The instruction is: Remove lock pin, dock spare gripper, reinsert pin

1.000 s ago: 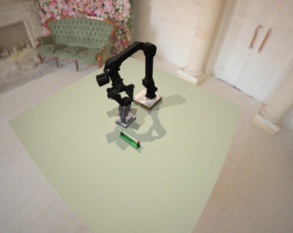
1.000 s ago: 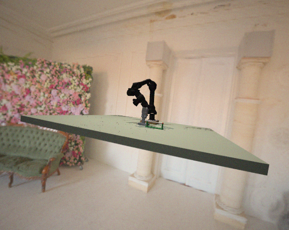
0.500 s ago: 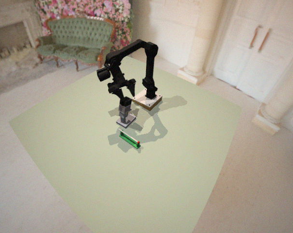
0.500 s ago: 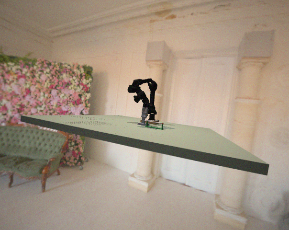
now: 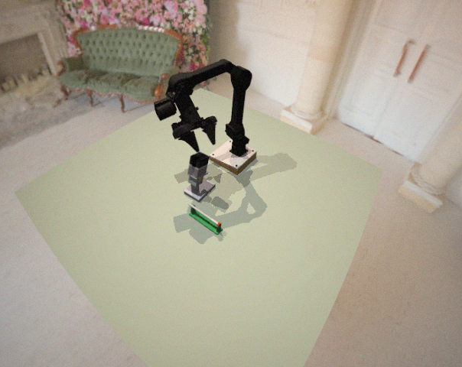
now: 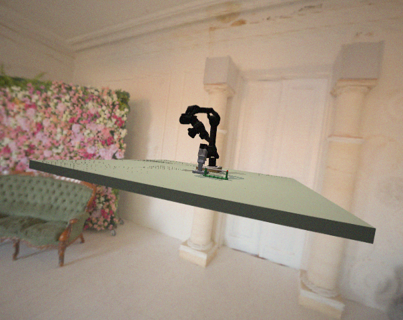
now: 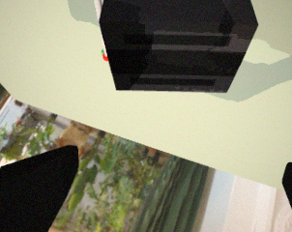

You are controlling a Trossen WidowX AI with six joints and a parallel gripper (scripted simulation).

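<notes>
The green rack lies 190 mm below my gripper tip, 120 mm to the left of it and 120 mm ahead of it. The rest, counted from my gripper tip: grey mount (160 mm below, 30 mm ahead, 10 mm to the right); then spare gripper (90 mm below, 30 mm ahead, 10 mm to the right).
</notes>
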